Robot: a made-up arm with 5 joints.
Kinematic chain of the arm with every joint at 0, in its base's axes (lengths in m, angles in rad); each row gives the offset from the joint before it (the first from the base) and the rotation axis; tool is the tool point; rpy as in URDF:
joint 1: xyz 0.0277 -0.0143 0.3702 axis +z
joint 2: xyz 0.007 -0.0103 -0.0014 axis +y
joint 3: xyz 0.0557 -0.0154 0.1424 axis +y
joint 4: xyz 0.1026 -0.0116 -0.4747 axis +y
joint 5: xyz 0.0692 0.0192 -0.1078 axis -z
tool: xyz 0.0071 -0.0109 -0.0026 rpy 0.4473 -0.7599 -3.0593
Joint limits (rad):
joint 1: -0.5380..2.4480
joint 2: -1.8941..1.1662
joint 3: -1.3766..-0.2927
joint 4: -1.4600..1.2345
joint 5: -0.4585..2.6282
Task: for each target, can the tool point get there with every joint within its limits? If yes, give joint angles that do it. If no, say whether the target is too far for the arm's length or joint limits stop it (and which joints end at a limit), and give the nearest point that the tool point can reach.
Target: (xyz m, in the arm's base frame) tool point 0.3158 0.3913 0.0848
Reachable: yes | joints 1.0157 -0.0551 -0.5455 0.4148 0.5399
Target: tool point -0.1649 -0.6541 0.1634
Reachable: no: joint limits stop it (at a limit: joint 2, joint 3, joint 4) | nearest point -0.0515 -0.2773 -0.0210 | short by 0.435 m
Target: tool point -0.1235 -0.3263 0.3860
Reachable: no: joint limits stop it (at a limit: joint 2, joint 3, joint 4, joint 5) | nearest point -0.1547 -0.3907 0.7515 | short by 0.372 m
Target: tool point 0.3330 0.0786 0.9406
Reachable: yes | joints 0.3652 -0.8349 -1.2177 -0.5619 1.8215
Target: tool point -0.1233 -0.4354 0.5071
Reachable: no: joint limits stop it (at a limit: joint 2, joint 3, joint 4, joint 5) | nearest point -0.1135 -0.4080 0.7515 | short by 0.246 m
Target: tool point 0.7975 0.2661 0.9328
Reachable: no: too far | nearest point 0.5738 0.1846 0.7675 | short by 0.290 m
